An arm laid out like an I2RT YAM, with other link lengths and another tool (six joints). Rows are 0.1 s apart.
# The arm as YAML. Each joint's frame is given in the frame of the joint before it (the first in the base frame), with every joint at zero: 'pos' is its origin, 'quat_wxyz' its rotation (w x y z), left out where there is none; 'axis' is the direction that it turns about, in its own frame. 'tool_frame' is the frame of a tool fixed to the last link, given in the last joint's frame.
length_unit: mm
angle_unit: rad
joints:
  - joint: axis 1
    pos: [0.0, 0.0, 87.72]
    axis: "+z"
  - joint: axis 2
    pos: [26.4, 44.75, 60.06]
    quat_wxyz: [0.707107, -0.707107, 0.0, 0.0]
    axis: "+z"
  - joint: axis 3
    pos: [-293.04, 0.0, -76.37]
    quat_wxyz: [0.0, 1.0, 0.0, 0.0]
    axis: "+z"
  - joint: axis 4
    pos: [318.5, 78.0, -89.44]
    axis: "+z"
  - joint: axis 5
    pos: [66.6, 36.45, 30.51]
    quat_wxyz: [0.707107, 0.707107, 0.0, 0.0]
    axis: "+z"
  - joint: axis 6
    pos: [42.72, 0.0, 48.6]
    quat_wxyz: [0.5, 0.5, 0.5, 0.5]
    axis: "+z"
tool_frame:
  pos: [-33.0, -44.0, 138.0]
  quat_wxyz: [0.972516, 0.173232, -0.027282, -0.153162]
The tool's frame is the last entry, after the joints.
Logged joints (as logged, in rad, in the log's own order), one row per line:
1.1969, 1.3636, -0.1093, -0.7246, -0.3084, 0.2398
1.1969, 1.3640, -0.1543, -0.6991, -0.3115, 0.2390
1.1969, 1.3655, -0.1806, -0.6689, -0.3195, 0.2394
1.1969, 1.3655, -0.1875, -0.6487, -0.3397, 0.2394
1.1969, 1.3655, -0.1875, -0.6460, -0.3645, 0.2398
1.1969, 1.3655, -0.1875, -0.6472, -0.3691, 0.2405
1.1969, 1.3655, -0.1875, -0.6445, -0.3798, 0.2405
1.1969, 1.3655, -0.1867, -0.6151, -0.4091, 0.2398
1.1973, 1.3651, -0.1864, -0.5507, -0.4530, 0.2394
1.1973, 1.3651, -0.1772, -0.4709, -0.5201, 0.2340
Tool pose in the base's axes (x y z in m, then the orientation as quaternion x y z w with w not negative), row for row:
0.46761, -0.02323, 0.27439, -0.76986, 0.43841, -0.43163, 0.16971
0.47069, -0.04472, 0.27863, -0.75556, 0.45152, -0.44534, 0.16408
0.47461, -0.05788, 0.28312, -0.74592, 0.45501, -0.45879, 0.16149
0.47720, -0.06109, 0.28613, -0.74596, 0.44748, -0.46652, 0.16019
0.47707, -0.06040, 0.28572, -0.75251, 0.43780, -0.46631, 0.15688
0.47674, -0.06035, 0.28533, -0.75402, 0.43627, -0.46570, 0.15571
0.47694, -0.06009, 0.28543, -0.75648, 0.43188, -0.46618, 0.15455
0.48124, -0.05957, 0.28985, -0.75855, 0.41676, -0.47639, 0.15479
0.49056, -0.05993, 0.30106, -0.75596, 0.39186, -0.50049, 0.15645
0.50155, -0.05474, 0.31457, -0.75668, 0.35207, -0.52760, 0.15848
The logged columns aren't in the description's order. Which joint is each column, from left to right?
Columns, left to right: axis 3, axis 2, axis 1, axis 4, axis 6, axis 5.
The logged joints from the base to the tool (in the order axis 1, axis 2, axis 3, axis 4, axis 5, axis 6), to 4 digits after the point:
-0.1093, 1.3636, 1.1969, -0.7246, 0.2398, -0.3084
-0.1543, 1.3640, 1.1969, -0.6991, 0.2390, -0.3115
-0.1806, 1.3655, 1.1969, -0.6689, 0.2394, -0.3195
-0.1875, 1.3655, 1.1969, -0.6487, 0.2394, -0.3397
-0.1875, 1.3655, 1.1969, -0.6460, 0.2398, -0.3645
-0.1875, 1.3655, 1.1969, -0.6472, 0.2405, -0.3691
-0.1875, 1.3655, 1.1969, -0.6445, 0.2405, -0.3798
-0.1867, 1.3655, 1.1969, -0.6151, 0.2398, -0.4091
-0.1864, 1.3651, 1.1973, -0.5507, 0.2394, -0.4530
-0.1772, 1.3651, 1.1973, -0.4709, 0.2340, -0.5201

